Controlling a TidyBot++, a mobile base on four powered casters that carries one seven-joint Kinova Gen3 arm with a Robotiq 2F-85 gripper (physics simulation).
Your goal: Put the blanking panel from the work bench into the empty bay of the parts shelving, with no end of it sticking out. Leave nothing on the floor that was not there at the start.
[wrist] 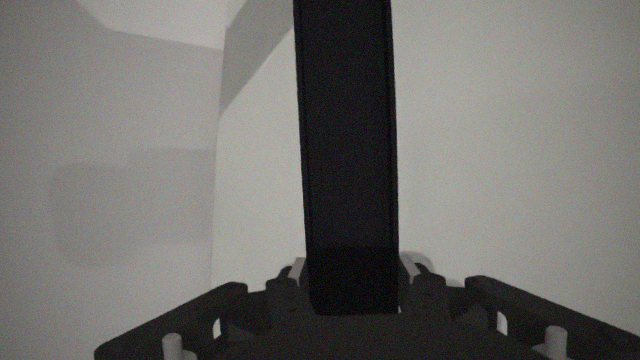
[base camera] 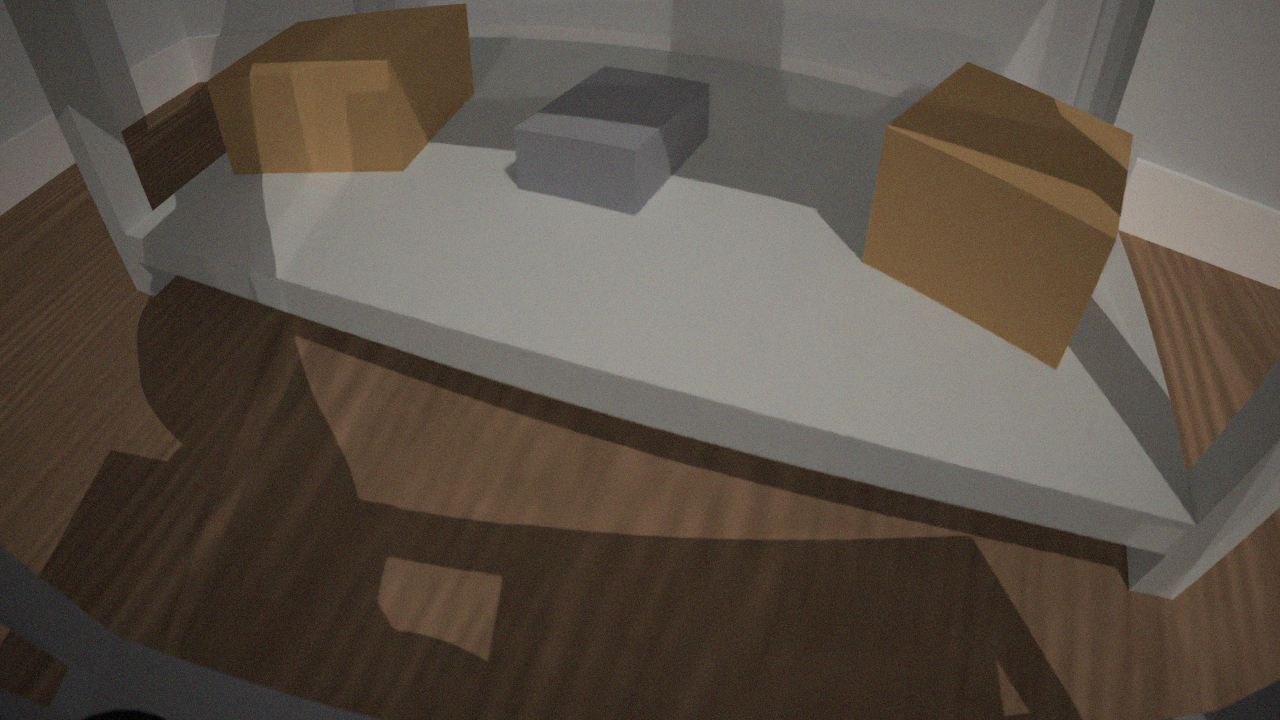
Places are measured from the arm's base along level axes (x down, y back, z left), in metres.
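Pixels of known places: gripper, between the fingertips: (wrist: 352, 274).
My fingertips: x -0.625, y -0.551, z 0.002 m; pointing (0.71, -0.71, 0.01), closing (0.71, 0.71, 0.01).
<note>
Ahead of a thing's pixels: the offset from my fingertips to its top centre. "*": to the spot under its first point. Level surfaces: height alone.
The black blanking panel {* dy +0.007, dx -0.005, dz -0.070 m} (wrist: 349, 140) runs from between the fingertips up past the top edge of the wrist view. My gripper (wrist: 352, 274) is shut on it near its lower end. The far end of the panel is out of view. The parts shelving shows in the base camera view by its lowest board {dx +0.945 m} (base camera: 572, 286), close in front of the base, and by parts of its posts. The shelving's upper levels and the empty bay cannot be made out in the base camera view. The gripper and the panel do not show in the base camera view. The work bench does not show.
On the lowest board stand an orange-brown box {dy -0.093, dx +0.846, dz +0.316 m} (base camera: 322, 116) at the left, a low grey box {dy -0.020, dx +0.896, dz +0.056 m} (base camera: 581, 161) in the middle and another orange-brown box {dy +0.048, dx +0.846, dz -0.226 m} (base camera: 989, 223) at the right. A right front post (base camera: 1239, 501) stands close. Pale walls are behind. Shadows fall across the wooden floor {dx +1.022 m} (base camera: 626, 465).
</note>
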